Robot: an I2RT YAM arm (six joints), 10 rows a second.
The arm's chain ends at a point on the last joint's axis. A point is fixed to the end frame.
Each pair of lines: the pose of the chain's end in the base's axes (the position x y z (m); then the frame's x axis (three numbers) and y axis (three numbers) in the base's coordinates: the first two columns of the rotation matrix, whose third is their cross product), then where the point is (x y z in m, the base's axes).
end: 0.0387 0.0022 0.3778 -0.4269 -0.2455 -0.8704 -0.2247 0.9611 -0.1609
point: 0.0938 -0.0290 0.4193
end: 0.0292 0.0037 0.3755 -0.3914 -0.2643 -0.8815 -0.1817 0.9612 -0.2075
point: 0.0810 -0.0277 0.4209
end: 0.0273 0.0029 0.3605 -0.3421 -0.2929 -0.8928 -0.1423 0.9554 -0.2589
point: 0.0753 -0.0277 0.4104
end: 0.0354 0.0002 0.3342 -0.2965 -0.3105 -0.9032 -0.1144 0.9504 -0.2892
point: 0.0801 -0.0298 0.3874
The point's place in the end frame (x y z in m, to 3 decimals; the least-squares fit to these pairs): -0.052 -0.049 0.025
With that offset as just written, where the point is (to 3 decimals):
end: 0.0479 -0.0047 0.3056 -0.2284 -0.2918 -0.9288 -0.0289 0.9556 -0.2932
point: 0.086 -0.037 0.363
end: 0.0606 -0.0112 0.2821 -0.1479 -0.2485 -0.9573 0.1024 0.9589 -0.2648
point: 0.088 -0.049 0.342
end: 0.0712 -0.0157 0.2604 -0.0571 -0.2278 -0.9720 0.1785 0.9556 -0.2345
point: 0.090 -0.055 0.322
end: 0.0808 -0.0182 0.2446 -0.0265 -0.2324 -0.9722 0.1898 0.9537 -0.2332
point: 0.097 -0.058 0.307
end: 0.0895 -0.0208 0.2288 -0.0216 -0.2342 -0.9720 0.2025 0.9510 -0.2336
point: 0.105 -0.060 0.291
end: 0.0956 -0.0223 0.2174 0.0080 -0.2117 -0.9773 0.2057 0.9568 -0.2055
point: 0.110 -0.063 0.280
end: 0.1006 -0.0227 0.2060 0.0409 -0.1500 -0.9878 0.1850 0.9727 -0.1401
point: 0.114 -0.067 0.266
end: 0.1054 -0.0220 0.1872 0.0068 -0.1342 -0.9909 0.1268 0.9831 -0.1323
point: 0.124 -0.066 0.246
